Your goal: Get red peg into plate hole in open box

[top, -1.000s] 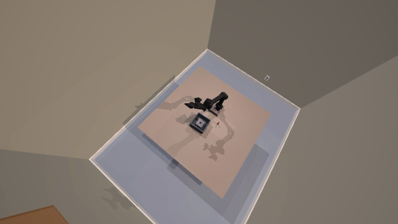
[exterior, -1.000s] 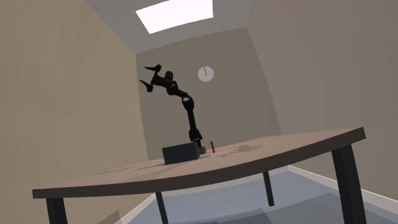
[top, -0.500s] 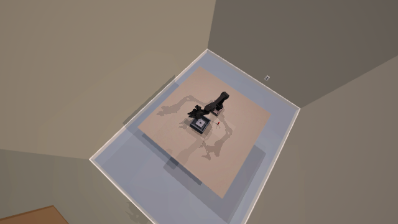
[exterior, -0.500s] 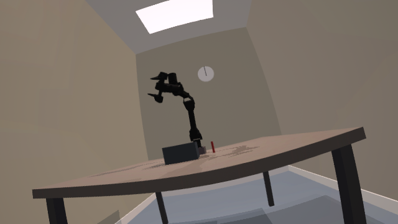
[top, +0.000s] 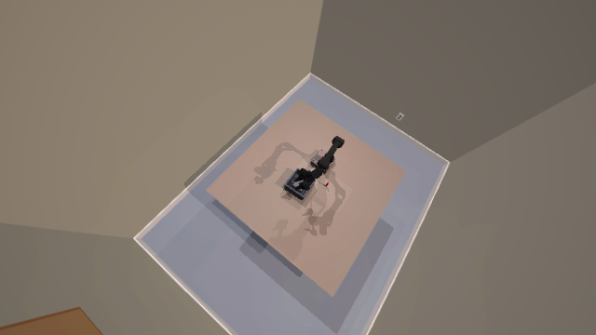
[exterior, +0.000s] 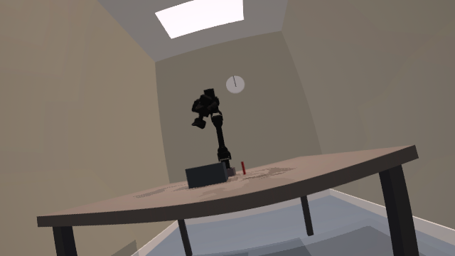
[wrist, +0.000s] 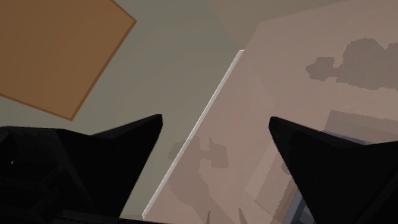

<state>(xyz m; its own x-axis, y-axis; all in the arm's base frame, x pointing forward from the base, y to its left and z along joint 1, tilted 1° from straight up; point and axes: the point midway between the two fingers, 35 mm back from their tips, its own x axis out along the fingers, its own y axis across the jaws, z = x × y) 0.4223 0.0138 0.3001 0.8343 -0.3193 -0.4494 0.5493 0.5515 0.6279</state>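
The red peg is 300 mm behind my gripper tip, 140 mm to the left of it and 300 mm below it. The rest, counted from my gripper tip: dark box 120 mm behind, 30 mm to the right, 310 mm below; then grey plate 120 mm behind, 30 mm to the right, 290 mm below.
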